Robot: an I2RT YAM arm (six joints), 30 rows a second.
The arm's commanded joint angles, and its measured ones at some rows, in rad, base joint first. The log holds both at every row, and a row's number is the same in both.
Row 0, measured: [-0.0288, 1.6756, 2.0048, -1.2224, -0.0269, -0.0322]
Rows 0 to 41, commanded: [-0.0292, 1.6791, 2.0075, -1.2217, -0.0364, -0.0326]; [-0.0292, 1.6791, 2.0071, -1.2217, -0.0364, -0.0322]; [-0.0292, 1.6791, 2.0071, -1.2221, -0.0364, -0.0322]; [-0.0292, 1.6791, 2.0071, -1.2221, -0.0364, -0.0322]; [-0.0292, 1.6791, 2.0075, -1.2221, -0.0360, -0.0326]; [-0.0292, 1.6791, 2.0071, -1.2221, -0.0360, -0.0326]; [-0.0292, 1.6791, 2.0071, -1.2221, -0.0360, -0.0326]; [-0.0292, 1.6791, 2.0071, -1.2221, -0.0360, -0.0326]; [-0.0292, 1.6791, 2.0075, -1.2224, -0.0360, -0.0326]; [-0.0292, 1.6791, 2.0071, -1.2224, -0.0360, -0.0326]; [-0.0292, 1.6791, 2.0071, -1.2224, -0.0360, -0.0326]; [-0.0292, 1.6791, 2.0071, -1.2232, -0.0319, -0.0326]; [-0.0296, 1.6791, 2.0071, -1.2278, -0.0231, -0.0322]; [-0.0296, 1.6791, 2.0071, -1.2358, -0.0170, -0.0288]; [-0.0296, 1.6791, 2.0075, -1.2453, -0.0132, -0.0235]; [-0.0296, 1.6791, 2.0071, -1.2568, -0.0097, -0.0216]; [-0.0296, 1.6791, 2.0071, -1.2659, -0.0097, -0.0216]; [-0.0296, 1.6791, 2.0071, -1.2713, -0.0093, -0.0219]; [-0.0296, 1.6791, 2.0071, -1.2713, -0.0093, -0.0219]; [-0.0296, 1.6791, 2.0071, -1.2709, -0.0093, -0.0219]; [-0.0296, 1.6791, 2.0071, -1.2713, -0.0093, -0.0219]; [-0.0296, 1.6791, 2.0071, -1.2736, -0.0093, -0.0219]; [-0.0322, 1.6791, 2.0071, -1.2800, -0.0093, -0.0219]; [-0.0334, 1.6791, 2.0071, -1.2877, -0.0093, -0.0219]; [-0.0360, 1.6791, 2.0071, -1.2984, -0.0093, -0.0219]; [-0.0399, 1.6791, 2.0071, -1.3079, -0.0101, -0.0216]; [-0.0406, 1.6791, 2.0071, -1.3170, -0.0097, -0.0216]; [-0.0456, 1.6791, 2.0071, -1.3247, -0.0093, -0.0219]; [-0.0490, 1.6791, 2.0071, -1.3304, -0.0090, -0.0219]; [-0.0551, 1.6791, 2.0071, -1.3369, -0.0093, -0.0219]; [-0.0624, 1.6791, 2.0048, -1.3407, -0.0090, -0.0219]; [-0.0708, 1.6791, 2.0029, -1.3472, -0.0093, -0.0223]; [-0.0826, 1.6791, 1.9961, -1.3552, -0.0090, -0.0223]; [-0.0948, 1.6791, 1.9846, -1.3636, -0.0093, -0.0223]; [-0.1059, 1.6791, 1.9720, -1.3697, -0.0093, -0.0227]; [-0.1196, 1.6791, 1.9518, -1.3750, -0.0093, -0.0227]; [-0.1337, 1.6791, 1.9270, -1.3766, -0.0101, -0.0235]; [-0.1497, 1.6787, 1.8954, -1.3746, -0.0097, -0.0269]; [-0.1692, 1.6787, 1.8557, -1.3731, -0.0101, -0.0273]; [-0.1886, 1.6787, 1.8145, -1.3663, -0.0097, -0.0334]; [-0.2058, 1.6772, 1.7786, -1.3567, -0.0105, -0.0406]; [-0.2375, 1.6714, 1.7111, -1.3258, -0.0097, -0.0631]
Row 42, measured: [-0.2016, 1.6756, 1.7779, -1.3384, -0.0147, -0.0330]
